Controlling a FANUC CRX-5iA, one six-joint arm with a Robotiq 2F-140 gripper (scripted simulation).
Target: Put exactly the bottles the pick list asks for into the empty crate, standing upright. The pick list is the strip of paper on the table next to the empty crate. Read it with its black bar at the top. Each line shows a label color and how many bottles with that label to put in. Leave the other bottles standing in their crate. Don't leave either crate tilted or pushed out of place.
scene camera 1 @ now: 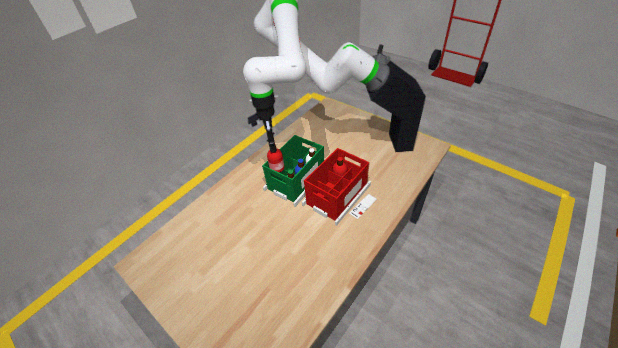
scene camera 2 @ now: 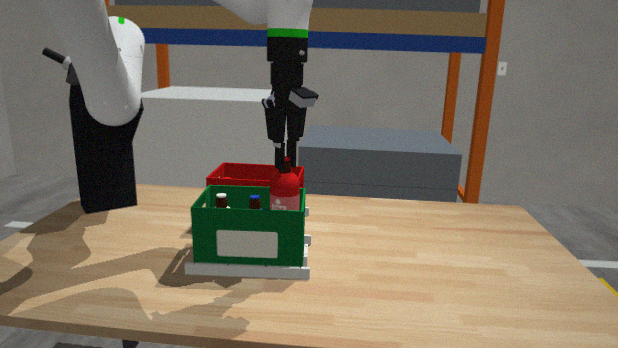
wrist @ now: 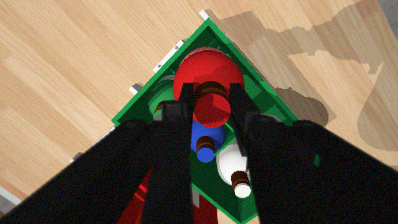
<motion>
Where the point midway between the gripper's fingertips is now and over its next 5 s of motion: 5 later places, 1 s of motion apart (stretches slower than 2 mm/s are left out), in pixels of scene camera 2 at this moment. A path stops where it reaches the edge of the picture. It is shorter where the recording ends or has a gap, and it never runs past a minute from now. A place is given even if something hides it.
My gripper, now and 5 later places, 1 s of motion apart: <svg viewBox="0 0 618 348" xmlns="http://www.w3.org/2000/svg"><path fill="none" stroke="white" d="M285 167L285 150L278 144L272 140L265 136L260 132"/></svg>
</motion>
